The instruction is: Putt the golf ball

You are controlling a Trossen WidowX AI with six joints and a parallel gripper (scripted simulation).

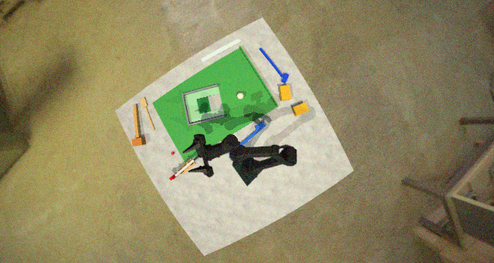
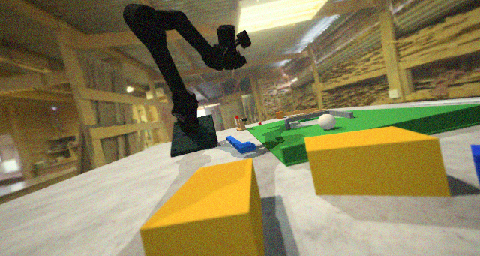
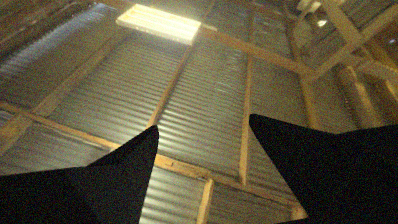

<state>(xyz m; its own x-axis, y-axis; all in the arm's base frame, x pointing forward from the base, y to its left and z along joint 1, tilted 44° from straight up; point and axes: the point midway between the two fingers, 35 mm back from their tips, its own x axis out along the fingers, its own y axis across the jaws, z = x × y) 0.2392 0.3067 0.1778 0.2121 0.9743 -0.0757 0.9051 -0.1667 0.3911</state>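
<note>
Right now the red putter is 20 mm behind my gripper tip, 190 mm to the left of it and 390 mm below it. From my gripper tip the other things lie so: small red cube (110 mm ahead, 240 mm to the left, 440 mm below); then white bar (510 mm ahead, 430 mm to the right, 440 mm below); then white golf ball (160 mm ahead, 360 mm to the right, 420 mm below).
</note>
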